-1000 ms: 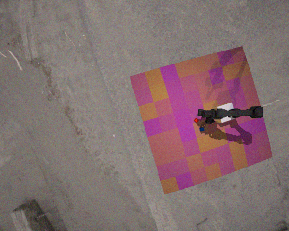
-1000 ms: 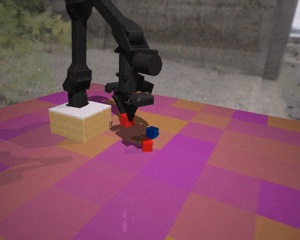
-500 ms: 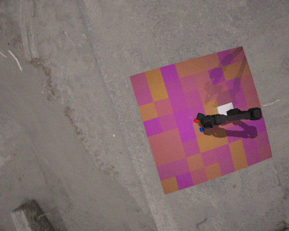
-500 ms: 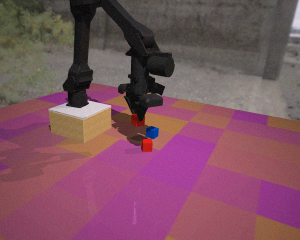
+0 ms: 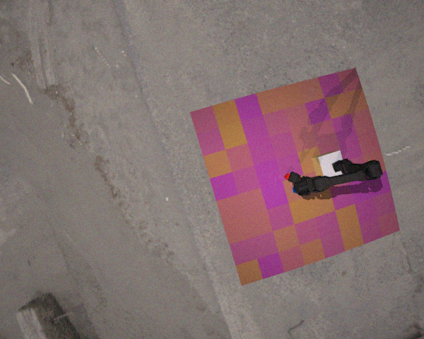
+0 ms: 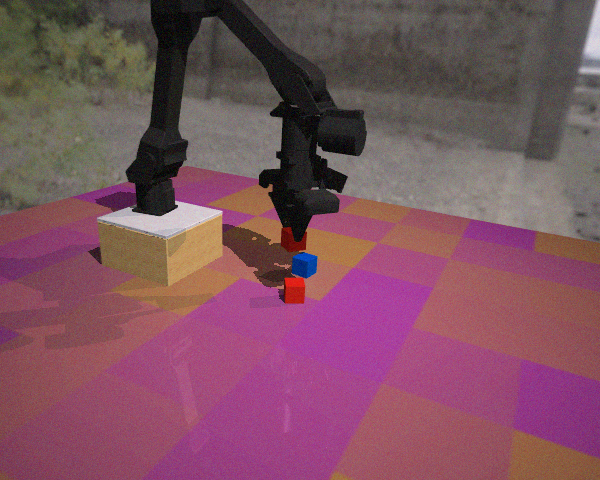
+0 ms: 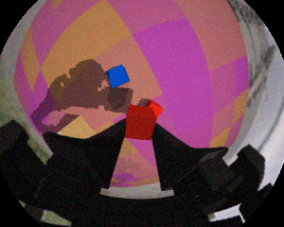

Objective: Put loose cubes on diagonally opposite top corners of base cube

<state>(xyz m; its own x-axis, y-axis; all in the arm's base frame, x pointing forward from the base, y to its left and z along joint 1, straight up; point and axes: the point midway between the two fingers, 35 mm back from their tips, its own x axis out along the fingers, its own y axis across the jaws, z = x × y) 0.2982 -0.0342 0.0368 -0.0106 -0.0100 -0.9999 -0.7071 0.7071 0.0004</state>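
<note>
My gripper tip is 8 cm to the right of the blue cube and 8 cm above it.
</note>
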